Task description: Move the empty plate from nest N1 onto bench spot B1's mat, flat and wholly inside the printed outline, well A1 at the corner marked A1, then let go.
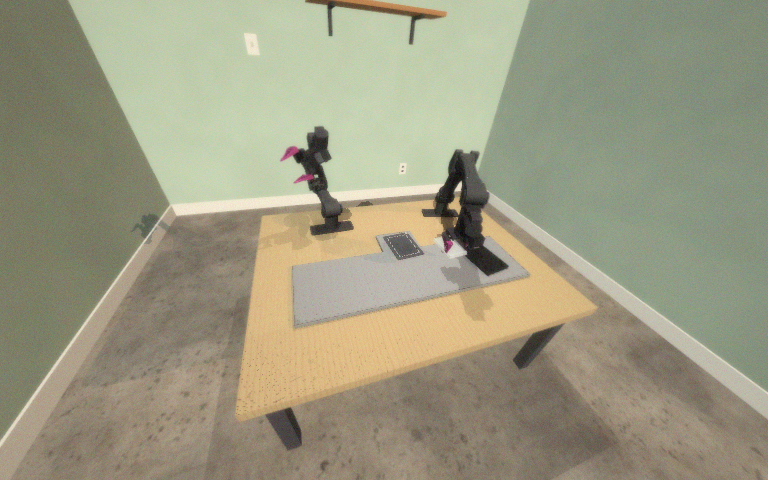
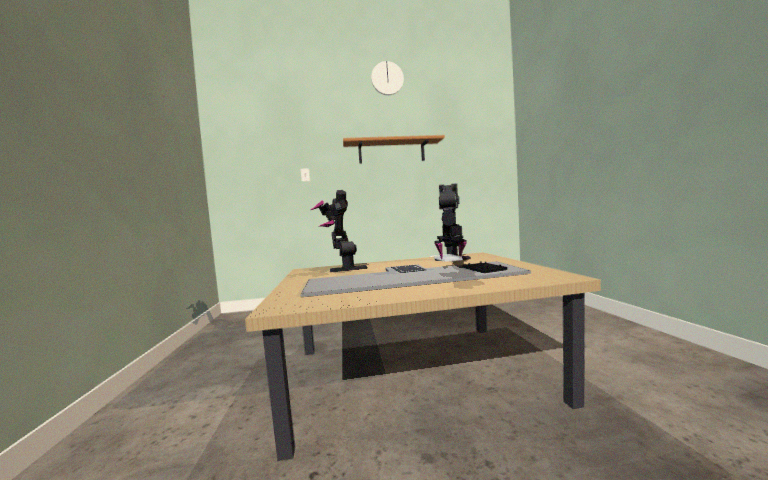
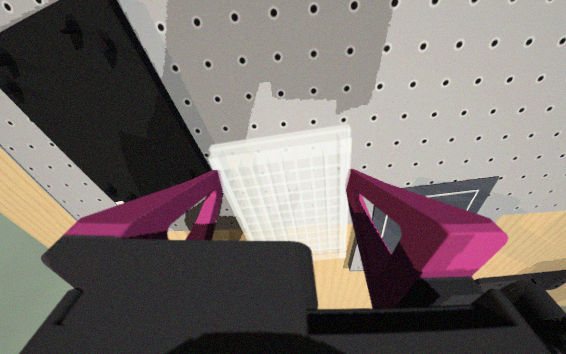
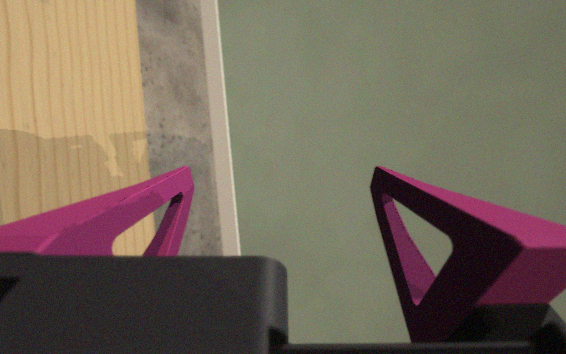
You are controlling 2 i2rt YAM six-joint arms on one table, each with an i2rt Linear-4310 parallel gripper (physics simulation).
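Places are measured from the left arm's base along level axes (x ahead, y left, z up), in millimetres.
Pixels of known places: left gripper, between the fingertips: (image 1: 455, 251) (image 2: 450, 258) (image 3: 284, 177); right gripper, between the fingertips: (image 1: 287, 172) (image 2: 314, 217) (image 4: 282, 176); left arm's base, origin of its link: (image 1: 439, 213); right arm's base, origin of its link: (image 1: 332, 228) (image 2: 348, 269) (image 3: 515, 281).
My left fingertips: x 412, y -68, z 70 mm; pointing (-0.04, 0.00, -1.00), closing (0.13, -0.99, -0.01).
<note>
Ahead of a thing's pixels: the offset from my left fingertips to its top centre. Level surfaces: height alone.
The empty plate {dy -11, dx -36, dz +5 mm} (image 1: 456, 249) (image 2: 447, 258) (image 3: 281, 189) is a white, see-through well plate. My left gripper (image 1: 449, 244) (image 2: 450, 249) (image 3: 284, 177) is shut on it across its width and holds it roughly level, a little above the grey pegboard bench {dz -57 mm} (image 1: 358, 286) (image 2: 358, 285) (image 3: 404, 88). It hangs between the black nest N1 {dy +146, dx -9, dz -36 mm} (image 1: 488, 260) (image 2: 484, 267) and the dark mat B1 {dz -56 mm} (image 1: 402, 245) (image 2: 408, 269) (image 3: 443, 187) with its white dashed outline. My right gripper (image 1: 291, 168) (image 2: 316, 216) (image 4: 282, 176) is open and empty, raised high at the back left, pointing off the table.
The wooden table {dz -70 mm} (image 1: 382, 352) (image 2: 411, 297) carries the bench and both arm bases: the right arm's base (image 1: 331, 228) and the left arm's base (image 1: 439, 212). A wall shelf (image 2: 392, 141) hangs well above.
</note>
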